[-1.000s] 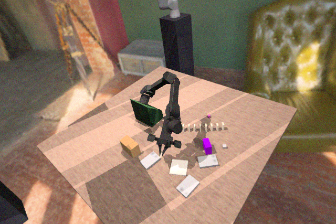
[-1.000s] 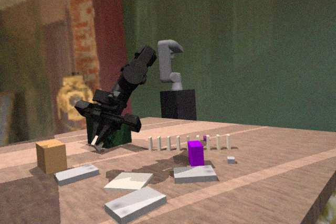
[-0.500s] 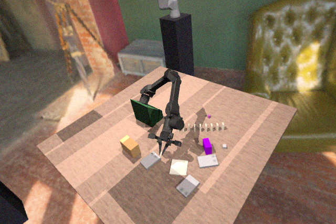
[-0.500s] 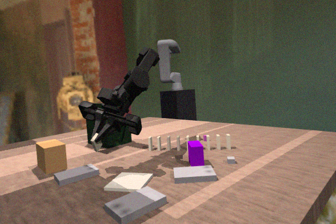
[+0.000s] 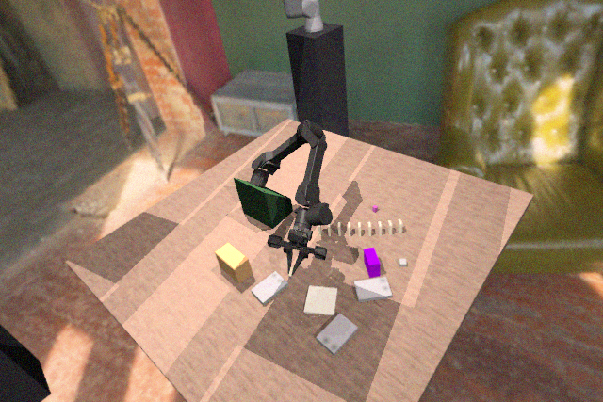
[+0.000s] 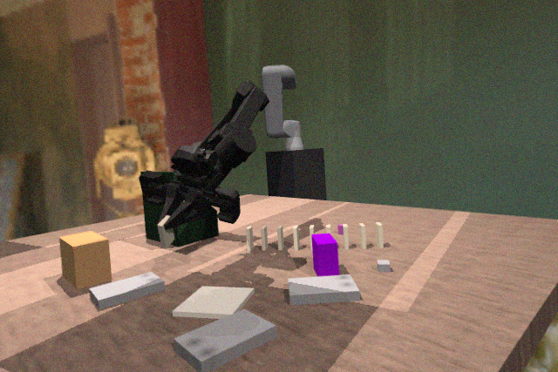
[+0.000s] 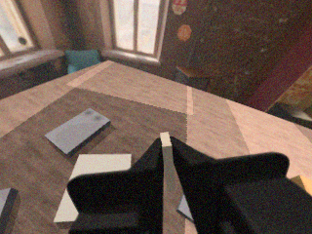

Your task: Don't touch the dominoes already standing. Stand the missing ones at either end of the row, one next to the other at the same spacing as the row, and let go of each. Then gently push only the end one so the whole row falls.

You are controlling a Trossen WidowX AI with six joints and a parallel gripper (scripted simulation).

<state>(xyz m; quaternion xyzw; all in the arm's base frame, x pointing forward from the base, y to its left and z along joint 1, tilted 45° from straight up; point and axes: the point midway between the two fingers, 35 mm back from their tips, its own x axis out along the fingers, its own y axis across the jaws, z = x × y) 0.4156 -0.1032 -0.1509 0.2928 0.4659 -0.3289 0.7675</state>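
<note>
My gripper tip is now 7 cm short of the white slab, 5 cm to the right of it and 12 cm above it. The rest, counted from my gripper tip: purple block (11 cm ahead, 25 cm to the left, 9 cm below); then tan box (25 cm behind, 6 cm to the right, 8 cm below); then small grey cube (18 cm ahead, 34 cm to the left, 11 cm below).
</note>
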